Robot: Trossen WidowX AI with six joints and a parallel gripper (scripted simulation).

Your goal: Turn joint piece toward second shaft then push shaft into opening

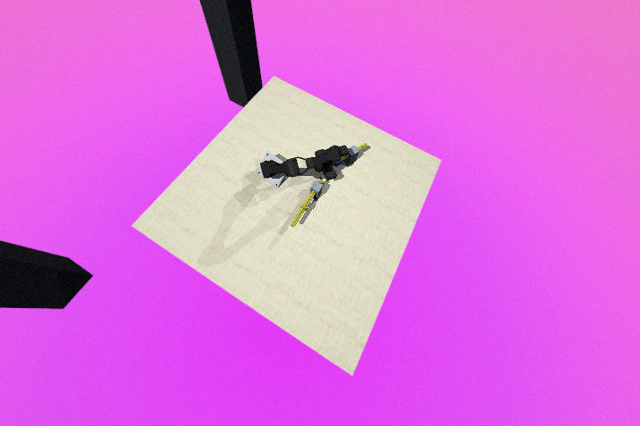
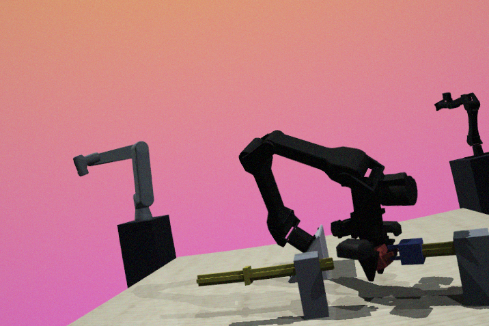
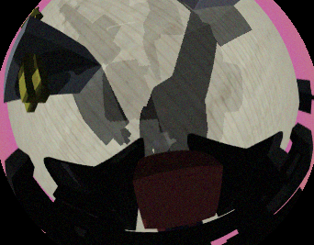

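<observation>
Now: the red square joint piece 4 cm above my gripper tip, 1 cm to the left of it and 1 cm ahead of it.
</observation>
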